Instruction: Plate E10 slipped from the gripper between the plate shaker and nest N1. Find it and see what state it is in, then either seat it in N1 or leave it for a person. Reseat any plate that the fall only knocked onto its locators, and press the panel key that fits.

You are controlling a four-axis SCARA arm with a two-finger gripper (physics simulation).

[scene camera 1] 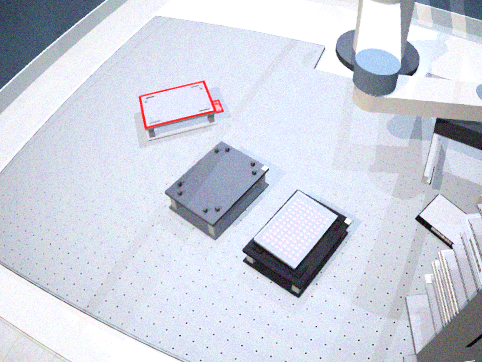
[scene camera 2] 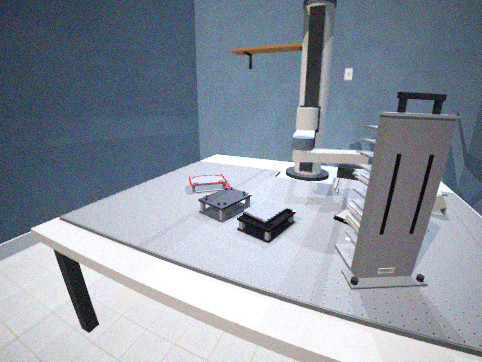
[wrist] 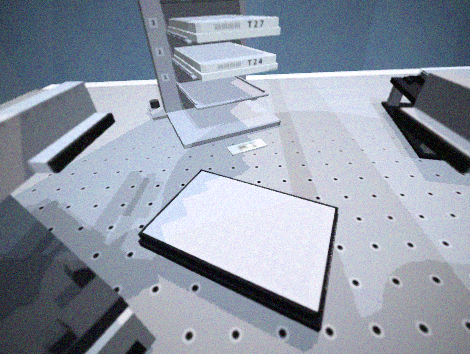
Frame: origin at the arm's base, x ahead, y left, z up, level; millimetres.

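Seen in the pictures: gripper, fingertip midpoint: (scene camera 1: pixel 465 194) (wrist: pixel 248 98); arm's base, link origin: (scene camera 2: pixel 306 174).
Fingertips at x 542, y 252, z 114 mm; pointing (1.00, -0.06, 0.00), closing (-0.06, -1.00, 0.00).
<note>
Offsets run from my fingertips to a thing's top centre. "pt": to the spot under its first point.
A plate {dx -2, dy +5, dz -87 mm} (scene camera 1: pixel 442 216) (scene camera 2: pixel 342 216) (wrist: pixel 245 232) with a white top face and black sides lies flat on the perforated deck; no label is readable on it, so I cannot tell whether it is E10. My gripper (wrist: pixel 248 98) is open and empty; its fingers stand wide apart to the left and right in the wrist view, above deck level. A plate with a grid of wells {pt dx +154, dy -275, dz -40 mm} (scene camera 1: pixel 296 230) (scene camera 2: pixel 269 210) rests on a black nest {pt dx +172, dy -220, dz -97 mm} (scene camera 1: pixel 320 265) (scene camera 2: pixel 253 231); whether it is fully seated is unclear. A dark grey platform with pegs {dx +96, dy -450, dz -38 mm} (scene camera 1: pixel 217 185) (scene camera 2: pixel 225 198) holds no plate. N1's label and the panel do not show.
A red-edged stand (scene camera 1: pixel 175 106) (scene camera 2: pixel 207 181) is at the far left. The tall grey plate hotel (scene camera 2: pixel 400 195) (wrist: pixel 162 60) holds plates T27 {dx +191, dy +24, dz +25 mm} (wrist: pixel 225 26) and T24 {dx +191, dy +24, dz -7 mm} (wrist: pixel 225 60). A black stand (wrist: pixel 395 107) is partly behind the right finger. A dark shape {pt dx -65, dy +79, dz -47 mm} (wrist: pixel 55 285) fills the wrist view's lower left.
</note>
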